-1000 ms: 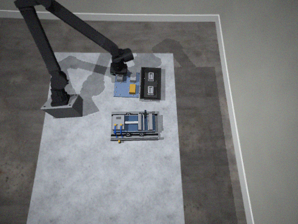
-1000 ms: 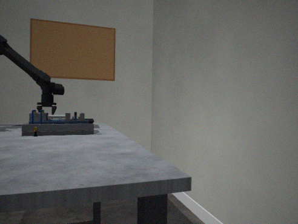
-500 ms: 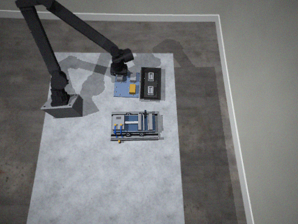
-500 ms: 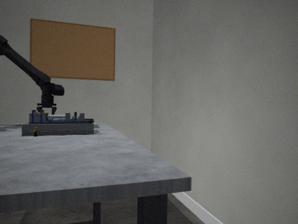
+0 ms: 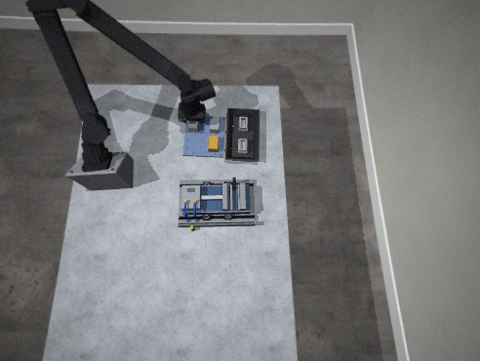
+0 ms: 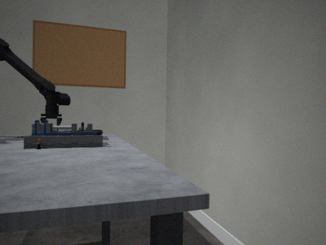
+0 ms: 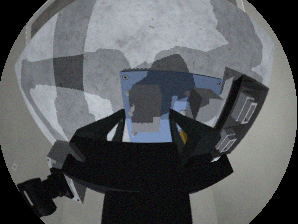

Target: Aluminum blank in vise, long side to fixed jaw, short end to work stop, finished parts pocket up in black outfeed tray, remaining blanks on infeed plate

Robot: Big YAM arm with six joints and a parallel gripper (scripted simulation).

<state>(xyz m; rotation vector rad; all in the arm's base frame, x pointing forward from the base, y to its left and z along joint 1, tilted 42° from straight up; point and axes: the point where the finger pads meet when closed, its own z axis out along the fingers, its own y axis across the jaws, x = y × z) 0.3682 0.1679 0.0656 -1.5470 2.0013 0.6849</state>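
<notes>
Now: hand 2 cm above the gray block. From my hand the other things lie so: yellow brass blank: 7 cm ahead, 11 cm to the right, 2 cm below; then vise: 4 cm ahead, 35 cm to the right; then blue infeed plate: 4 cm ahead, 5 cm to the right, 4 cm below.
</notes>
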